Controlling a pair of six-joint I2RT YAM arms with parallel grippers.
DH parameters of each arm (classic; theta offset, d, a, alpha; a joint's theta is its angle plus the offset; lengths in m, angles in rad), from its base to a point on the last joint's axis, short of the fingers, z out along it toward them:
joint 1: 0 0.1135 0.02 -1.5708
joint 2: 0 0 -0.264 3.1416
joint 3: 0.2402 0 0.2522 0
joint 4: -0.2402 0 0.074 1.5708
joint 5: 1.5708 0 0 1.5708
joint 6: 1.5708 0.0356 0 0
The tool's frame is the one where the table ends.
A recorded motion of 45 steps. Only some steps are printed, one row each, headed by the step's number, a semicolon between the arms.
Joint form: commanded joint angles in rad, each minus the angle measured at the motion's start. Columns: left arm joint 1, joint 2, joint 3, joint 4, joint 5, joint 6; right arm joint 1, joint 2, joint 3, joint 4, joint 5, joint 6.
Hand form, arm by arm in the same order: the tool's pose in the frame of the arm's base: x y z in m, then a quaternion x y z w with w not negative. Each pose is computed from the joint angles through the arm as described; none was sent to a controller.
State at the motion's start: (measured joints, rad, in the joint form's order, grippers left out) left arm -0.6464 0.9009 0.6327 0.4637 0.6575 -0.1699; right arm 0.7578 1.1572 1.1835 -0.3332 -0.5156 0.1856
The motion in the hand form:
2: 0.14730 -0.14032 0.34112 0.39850 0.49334 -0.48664 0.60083; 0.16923 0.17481 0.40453 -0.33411 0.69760 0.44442 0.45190
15: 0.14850 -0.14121 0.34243 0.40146 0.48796 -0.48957 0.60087; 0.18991 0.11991 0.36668 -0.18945 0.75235 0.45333 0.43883
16: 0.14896 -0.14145 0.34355 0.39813 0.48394 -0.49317 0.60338; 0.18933 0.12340 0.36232 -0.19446 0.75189 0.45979 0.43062
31: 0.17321 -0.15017 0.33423 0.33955 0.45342 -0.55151 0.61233; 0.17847 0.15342 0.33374 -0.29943 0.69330 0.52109 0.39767
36: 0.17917 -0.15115 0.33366 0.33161 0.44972 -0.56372 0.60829; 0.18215 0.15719 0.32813 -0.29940 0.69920 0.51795 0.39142
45: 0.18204 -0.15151 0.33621 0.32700 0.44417 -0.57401 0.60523; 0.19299 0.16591 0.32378 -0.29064 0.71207 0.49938 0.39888
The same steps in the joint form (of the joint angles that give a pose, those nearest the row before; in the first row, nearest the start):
2: -0.0025 -0.0201 0.0008 0.0412 0.0373 0.0015; -0.0237 -0.0569 -0.0044 0.0310 0.0363 0.0404
15: -0.0008 -0.0102 0.0055 0.0570 0.0494 -0.0019; -0.2783 -0.1597 -0.2007 0.1056 -0.0399 0.2398
16: -0.0004 -0.0053 0.0047 0.0804 0.0488 -0.0155; -0.2645 -0.1567 -0.2155 0.1191 -0.0483 0.2457
31: 0.0324 0.1693 -0.0360 0.4974 0.0429 -0.2499; -0.1461 -0.1319 -0.3459 0.3349 -0.1907 0.2041
36: 0.0449 0.2073 -0.0301 0.5605 0.0535 -0.2987; -0.1414 -0.1085 -0.3488 0.3402 -0.1856 0.1988
45: 0.0515 0.2270 -0.0192 0.5985 0.0623 -0.3367; -0.1320 -0.0511 -0.3265 0.3512 -0.1299 0.1830

